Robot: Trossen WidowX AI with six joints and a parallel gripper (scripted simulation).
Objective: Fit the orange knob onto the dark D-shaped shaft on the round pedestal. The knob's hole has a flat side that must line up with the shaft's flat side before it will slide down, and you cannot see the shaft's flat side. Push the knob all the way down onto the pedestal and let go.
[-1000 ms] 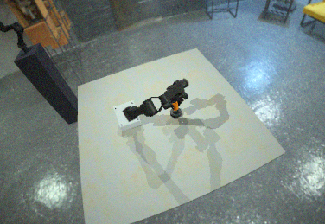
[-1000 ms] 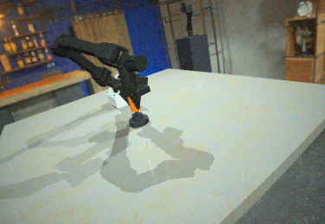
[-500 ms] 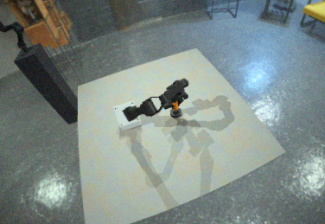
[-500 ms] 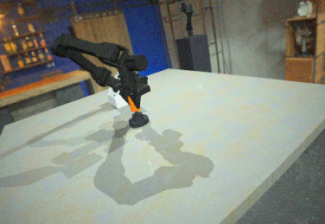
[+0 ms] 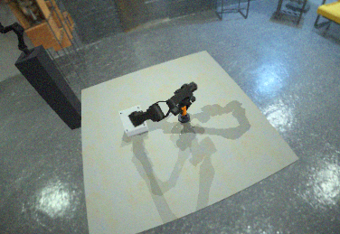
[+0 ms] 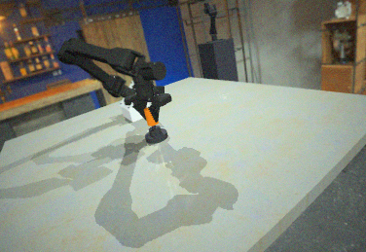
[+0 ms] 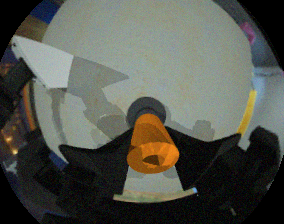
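My gripper tip is 20 mm below the orange knob. Round my gripper tip: dark round pedestal: 40 mm below.
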